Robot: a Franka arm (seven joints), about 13 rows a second.
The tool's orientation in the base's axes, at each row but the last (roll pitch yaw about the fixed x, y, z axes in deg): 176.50, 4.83, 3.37; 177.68, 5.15, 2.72; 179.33, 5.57, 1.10; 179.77, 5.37, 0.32; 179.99, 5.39, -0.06; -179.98, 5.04, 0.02; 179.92, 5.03, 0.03; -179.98, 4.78, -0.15; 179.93, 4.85, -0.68; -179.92, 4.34, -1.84; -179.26, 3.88, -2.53; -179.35, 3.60, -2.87
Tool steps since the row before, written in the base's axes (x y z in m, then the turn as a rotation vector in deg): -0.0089, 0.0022, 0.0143, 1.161, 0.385, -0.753; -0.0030, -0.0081, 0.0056, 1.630, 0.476, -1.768; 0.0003, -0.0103, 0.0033, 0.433, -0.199, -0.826; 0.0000, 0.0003, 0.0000, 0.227, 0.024, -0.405; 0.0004, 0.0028, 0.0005, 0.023, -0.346, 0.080; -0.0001, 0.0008, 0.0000, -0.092, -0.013, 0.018; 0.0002, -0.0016, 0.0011, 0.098, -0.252, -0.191; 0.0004, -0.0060, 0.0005, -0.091, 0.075, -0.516; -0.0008, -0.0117, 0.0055, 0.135, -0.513, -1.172; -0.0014, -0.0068, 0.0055, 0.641, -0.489, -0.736; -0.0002, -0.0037, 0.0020, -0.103, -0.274, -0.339; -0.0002, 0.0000, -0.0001, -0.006, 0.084, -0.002
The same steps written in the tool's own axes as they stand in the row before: -0.0099, -0.0019, -0.0137, 1.241, -0.355, 0.630; -0.0039, 0.0082, -0.0049, 1.803, -0.463, 1.595; -0.0002, 0.0103, -0.0032, 0.507, 0.198, 0.783; 0.0000, -0.0003, 0.0000, 0.264, -0.024, 0.382; 0.0003, -0.0028, -0.0005, 0.016, 0.346, -0.082; -0.0001, -0.0008, 0.0000, -0.093, 0.013, -0.010; 0.0001, 0.0016, -0.0011, 0.114, 0.252, 0.182; 0.0004, 0.0060, -0.0005, -0.048, -0.075, 0.522; -0.0011, 0.0117, -0.0054, 0.240, 0.510, 1.156; -0.0016, 0.0068, -0.0054, 0.710, 0.469, 0.684; -0.0002, 0.0037, -0.0020, -0.068, 0.283, 0.341; -0.0002, 0.0000, 0.0001, -0.010, -0.084, 0.004
